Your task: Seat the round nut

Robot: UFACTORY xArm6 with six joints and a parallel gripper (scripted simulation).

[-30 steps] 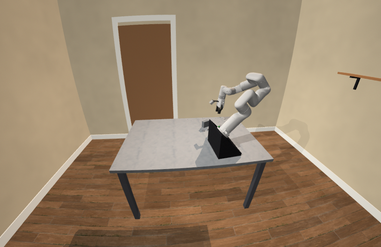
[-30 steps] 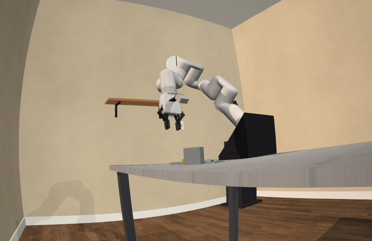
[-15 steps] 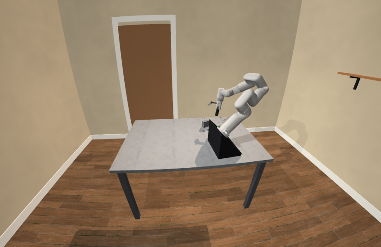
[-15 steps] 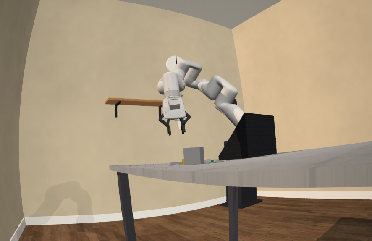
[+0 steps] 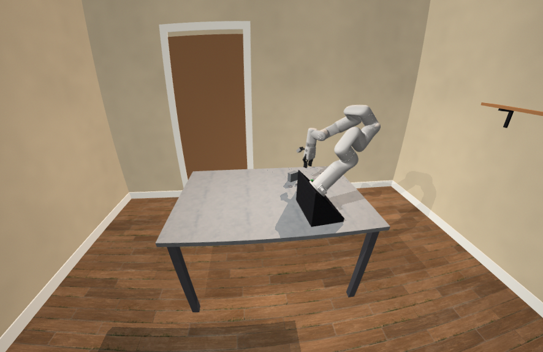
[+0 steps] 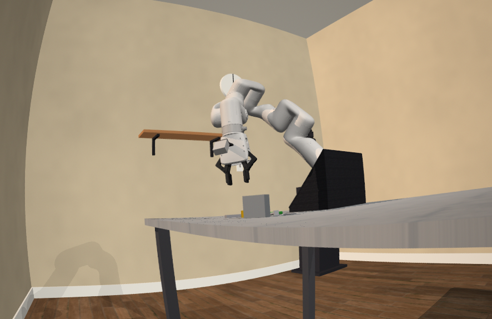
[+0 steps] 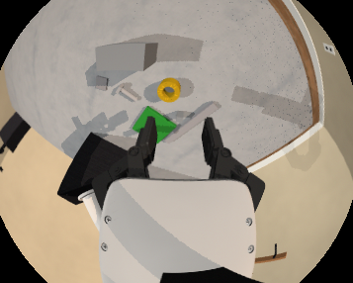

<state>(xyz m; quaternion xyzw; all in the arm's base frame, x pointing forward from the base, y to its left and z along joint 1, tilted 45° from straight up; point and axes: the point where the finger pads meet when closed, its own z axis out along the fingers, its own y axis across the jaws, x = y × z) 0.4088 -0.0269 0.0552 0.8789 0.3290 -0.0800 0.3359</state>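
The peg lies 120 mm below my hand, 20 mm to the left of it and 20 mm behind it. Also, from my hand: flat grey bar 130 mm below, 60 mm to the right, 60 mm behind; then grey block 110 mm to the left, 100 mm below, 10 mm ahead.
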